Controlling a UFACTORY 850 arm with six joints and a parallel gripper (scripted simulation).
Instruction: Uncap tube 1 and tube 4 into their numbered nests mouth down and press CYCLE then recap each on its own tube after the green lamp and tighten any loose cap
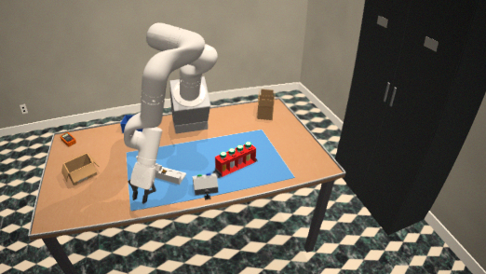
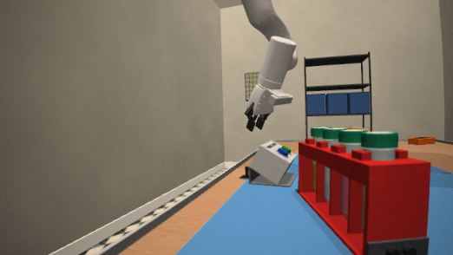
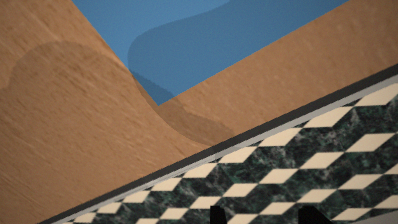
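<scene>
My hand is 560 mm to the right of the green cap, 300 mm past it and 10 mm above it. Round my hand: green ready key 290 mm to the left, 160 mm behind, 50 mm below; then key housing 310 mm to the left, 140 mm behind, 70 mm below; then blue cycle key 330 mm to the left, 160 mm behind, 50 mm below.
</scene>
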